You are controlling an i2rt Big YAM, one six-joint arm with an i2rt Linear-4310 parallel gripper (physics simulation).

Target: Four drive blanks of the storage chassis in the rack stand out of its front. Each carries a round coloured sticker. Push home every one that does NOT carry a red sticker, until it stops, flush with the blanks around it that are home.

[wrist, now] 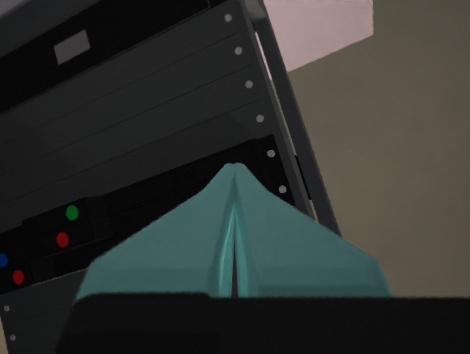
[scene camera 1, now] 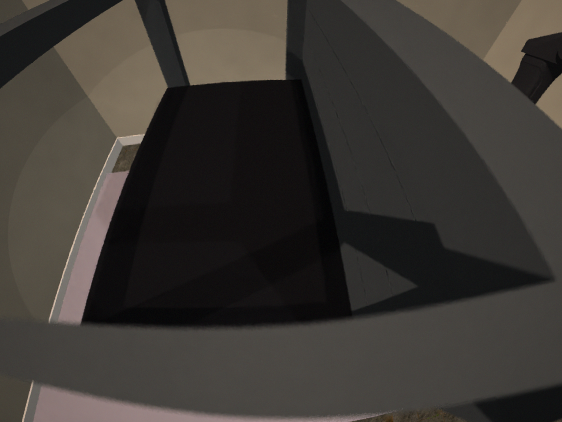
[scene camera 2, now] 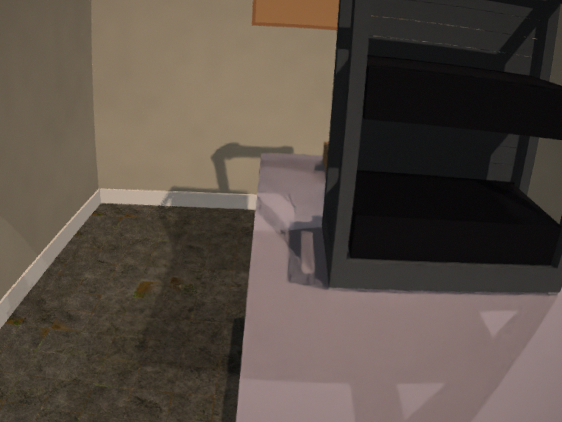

In view: my gripper (wrist: pixel 234 178) and a rack (scene camera 1: pixel 371 231).
The rack is seen too in the wrist view (wrist: pixel 119 119) and in scene camera 2 (scene camera 2: pixel 431 150).
